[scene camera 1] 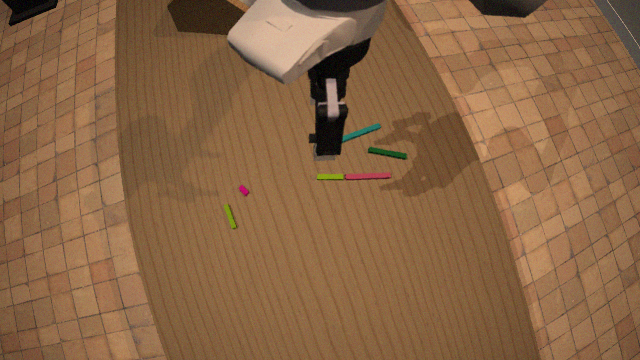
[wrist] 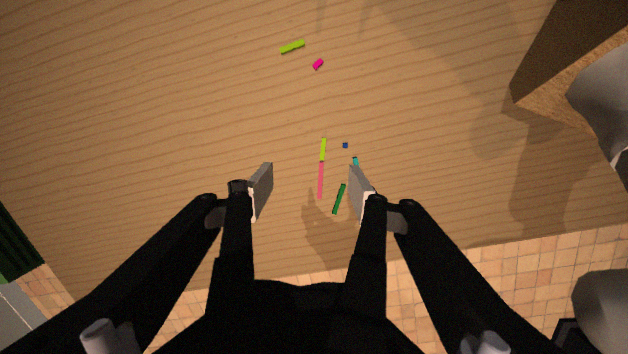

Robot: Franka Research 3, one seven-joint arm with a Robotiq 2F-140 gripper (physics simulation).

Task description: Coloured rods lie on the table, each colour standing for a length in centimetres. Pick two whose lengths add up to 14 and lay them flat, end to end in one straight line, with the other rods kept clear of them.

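Note:
A lime rod [scene camera 1: 330,176] [wrist: 323,149] and a pink-red rod [scene camera 1: 368,176] [wrist: 320,180] lie flat, end to end in one straight line, with at most a hairline gap. A dark green rod [scene camera 1: 387,153] [wrist: 339,199] and a teal rod [scene camera 1: 362,133] [wrist: 355,161] lie apart from them; the gripper partly hides the teal one. A second lime rod [scene camera 1: 230,216] [wrist: 292,46] and a short magenta rod [scene camera 1: 243,190] [wrist: 318,64] lie farther off. A small blue piece [wrist: 345,145] lies beside the lime rod in the line. My gripper [scene camera 1: 325,156] [wrist: 310,176] is open and empty, high above the table.
A brown wooden block-like object [scene camera 1: 205,17] [wrist: 560,60] stands at the table's edge area, at the top left in the scene view. The wooden table [scene camera 1: 320,280] [wrist: 150,100] is bordered by tiled floor [scene camera 1: 65,200] on both sides. Arm shadows fall near the dark green rod.

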